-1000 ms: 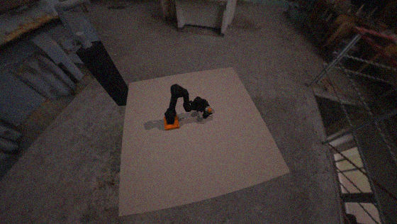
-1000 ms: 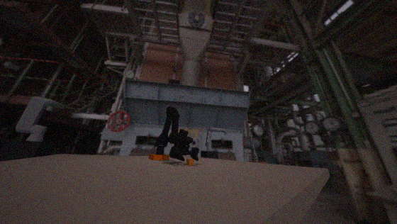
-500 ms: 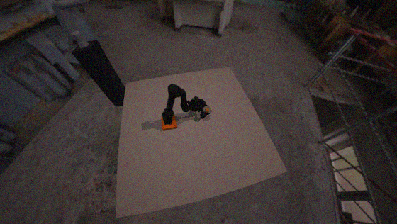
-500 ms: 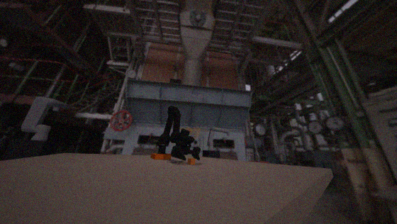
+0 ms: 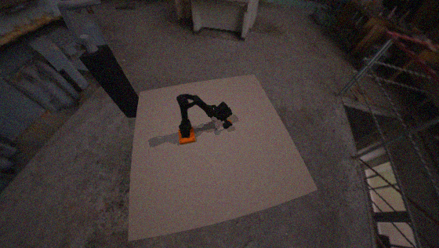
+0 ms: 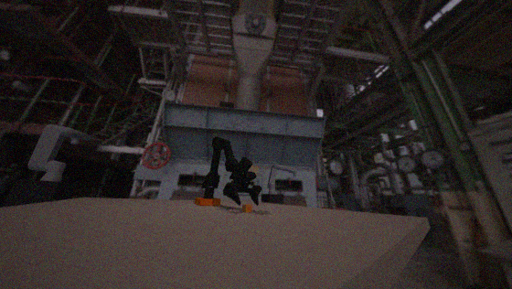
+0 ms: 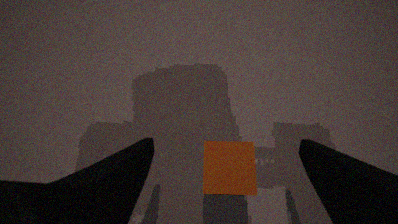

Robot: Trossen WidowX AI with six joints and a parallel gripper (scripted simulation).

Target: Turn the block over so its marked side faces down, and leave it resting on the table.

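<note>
The orange block is 20 mm behind my gripper tip, 10 mm to the right of it and 10 mm below it.
</note>
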